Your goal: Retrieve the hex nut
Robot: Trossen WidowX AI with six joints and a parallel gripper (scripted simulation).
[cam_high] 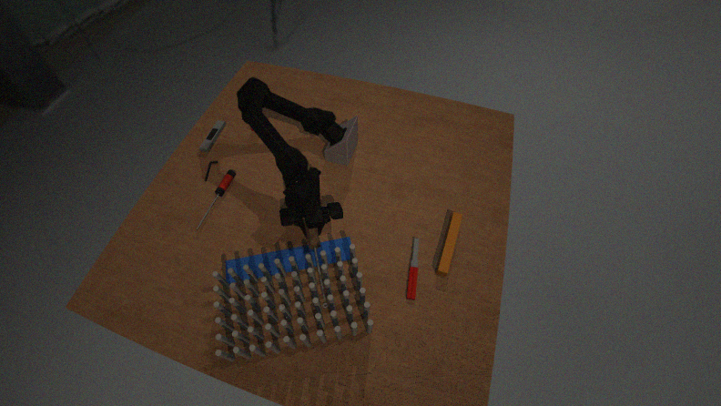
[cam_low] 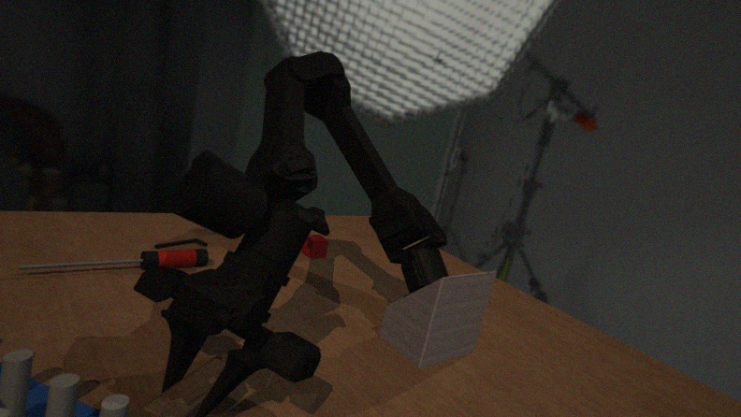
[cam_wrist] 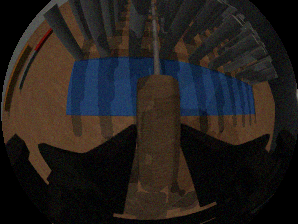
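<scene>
My gripper tip is now 90 mm short of the blue taped strip, 50 mm to the left of it and 30 mm above it. The rest, counted from my gripper tip: orange bar 100 mm behind, 430 mm to the left, 20 mm below; then black hex key 180 mm behind, 480 mm to the right, 30 mm below; then red-and-grey tool 330 mm to the left, 30 mm below.
</scene>
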